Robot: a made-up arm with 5 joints.
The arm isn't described. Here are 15 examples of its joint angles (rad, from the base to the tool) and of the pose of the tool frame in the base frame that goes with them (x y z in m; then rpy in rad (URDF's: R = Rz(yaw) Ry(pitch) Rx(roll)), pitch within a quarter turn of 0, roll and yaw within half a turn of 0).
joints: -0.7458 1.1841 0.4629 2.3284 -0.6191
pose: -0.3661 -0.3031 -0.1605 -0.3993 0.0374 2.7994
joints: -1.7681 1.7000 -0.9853 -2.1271 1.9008
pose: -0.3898 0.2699 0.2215 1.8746 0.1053 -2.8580
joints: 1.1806 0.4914 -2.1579 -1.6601 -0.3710
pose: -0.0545 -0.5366 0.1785 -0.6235 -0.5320 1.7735
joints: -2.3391 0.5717 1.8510 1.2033 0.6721
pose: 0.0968 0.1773 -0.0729 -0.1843 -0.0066 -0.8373
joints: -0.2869 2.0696 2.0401 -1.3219 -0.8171
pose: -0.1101 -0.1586 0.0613 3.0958 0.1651 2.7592
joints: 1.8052 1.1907 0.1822 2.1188 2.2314
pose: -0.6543 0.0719 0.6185 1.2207 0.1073 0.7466
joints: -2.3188 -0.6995 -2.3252 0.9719 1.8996
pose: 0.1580 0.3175 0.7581 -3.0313 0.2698 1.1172
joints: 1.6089 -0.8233 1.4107 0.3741 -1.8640
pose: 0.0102 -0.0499 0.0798 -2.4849 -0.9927 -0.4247
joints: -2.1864 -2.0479 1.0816 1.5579 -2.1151
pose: -0.1671 -0.2073 0.2689 1.5235 -0.7520 0.8934
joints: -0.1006 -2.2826 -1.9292 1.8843 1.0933
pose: -0.2292 0.1463 -0.4647 -0.3092 0.7526 0.5907
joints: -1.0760 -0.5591 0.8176 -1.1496 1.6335
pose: 0.1222 0.1544 0.0204 -2.4029 -1.0084 -2.3835
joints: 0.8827 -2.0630 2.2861 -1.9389 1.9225
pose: -0.0603 -0.2521 0.0442 1.1060 -0.0143 -2.6240
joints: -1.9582 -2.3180 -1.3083 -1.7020 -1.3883
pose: 0.1299 0.3339 0.6269 -2.2716 0.6590 2.7001
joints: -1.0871 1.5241 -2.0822 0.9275 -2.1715
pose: -0.3736 0.3553 -0.4191 -2.4213 -0.7637 -0.8408
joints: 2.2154 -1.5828 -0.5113 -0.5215 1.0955
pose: 0.1276 -0.3604 0.2028 0.2919 1.0205 1.1122
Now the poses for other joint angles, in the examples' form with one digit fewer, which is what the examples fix.
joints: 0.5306 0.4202 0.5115 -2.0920 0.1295
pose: -0.185 -0.465 0.315 0.354 0.838 1.750
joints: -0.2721 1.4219 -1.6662 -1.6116 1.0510
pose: -0.256 -0.101 -0.179 2.896 -0.374 -2.901
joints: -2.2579 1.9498 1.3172 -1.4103 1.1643
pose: -0.309 0.253 0.217 2.183 0.236 0.405
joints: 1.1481 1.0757 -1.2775 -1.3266 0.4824
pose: -0.223 -0.471 0.296 -1.219 -0.707 1.663
